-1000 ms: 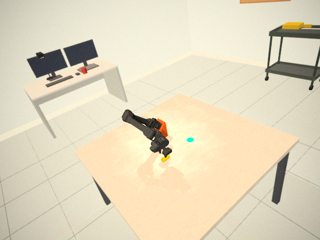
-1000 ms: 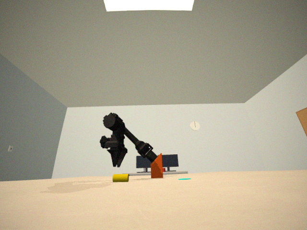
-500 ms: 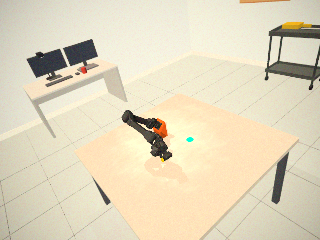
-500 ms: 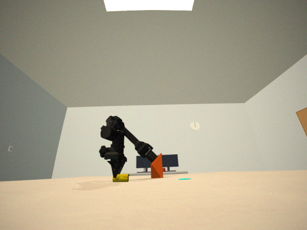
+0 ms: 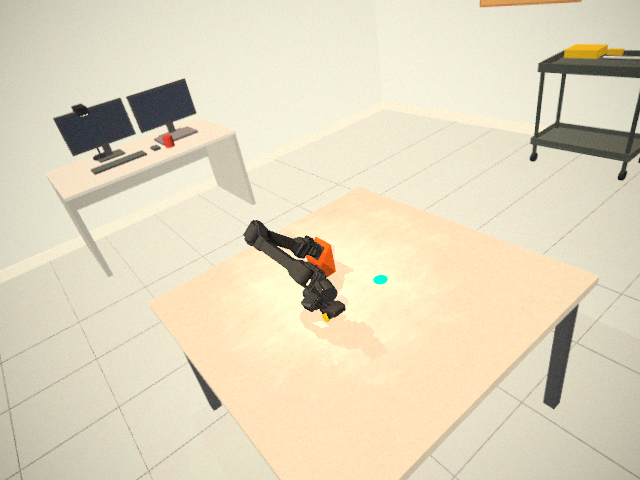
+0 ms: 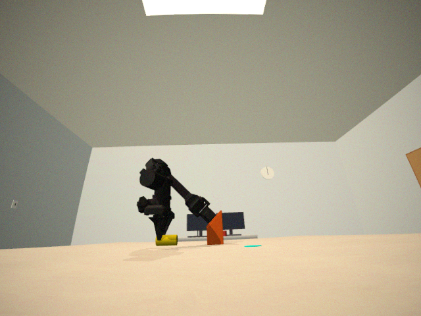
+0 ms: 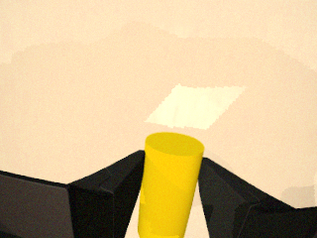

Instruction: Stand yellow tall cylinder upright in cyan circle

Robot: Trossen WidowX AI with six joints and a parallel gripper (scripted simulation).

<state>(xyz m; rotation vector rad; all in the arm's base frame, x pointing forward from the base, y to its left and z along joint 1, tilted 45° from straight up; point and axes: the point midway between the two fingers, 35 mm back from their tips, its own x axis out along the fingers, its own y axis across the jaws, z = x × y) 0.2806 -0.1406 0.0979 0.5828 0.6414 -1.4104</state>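
Right now the cyan circle is 30 cm to the left of my gripper tip, 4 cm behind it and 3 cm below it. From my gripper tip the other things lie so: yellow cylinder 2 cm to the left.
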